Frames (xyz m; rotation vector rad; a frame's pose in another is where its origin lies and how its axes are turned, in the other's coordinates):
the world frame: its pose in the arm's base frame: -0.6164 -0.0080 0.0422 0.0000 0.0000 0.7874
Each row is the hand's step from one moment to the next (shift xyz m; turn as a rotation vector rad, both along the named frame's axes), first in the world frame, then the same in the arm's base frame.
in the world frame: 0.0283 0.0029 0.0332 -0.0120 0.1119 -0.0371
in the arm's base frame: 0.0179 0.0221 0.0332 -0.0878 0.0705 -0.0371
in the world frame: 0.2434 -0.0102 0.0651 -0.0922 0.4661 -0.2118
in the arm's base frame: 0.1790 0.1653 0.0651 -0.3953 0.2636 -0.2118
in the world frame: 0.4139 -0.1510 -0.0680 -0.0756 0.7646 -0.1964
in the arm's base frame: 0.3991 0.1867 -0.0680 -0.5951 0.4860 -0.1964
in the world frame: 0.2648 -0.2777 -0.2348 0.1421 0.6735 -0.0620
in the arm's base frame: 0.3836 -0.0084 -0.2348 -0.3769 0.5760 -0.0620
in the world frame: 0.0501 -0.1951 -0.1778 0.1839 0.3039 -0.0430
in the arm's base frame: 0.1736 -0.1022 -0.1778 -0.0855 0.3448 -0.0430
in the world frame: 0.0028 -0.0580 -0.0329 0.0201 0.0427 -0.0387
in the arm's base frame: 0.0431 -0.0389 -0.0329 -0.0161 0.0444 -0.0387
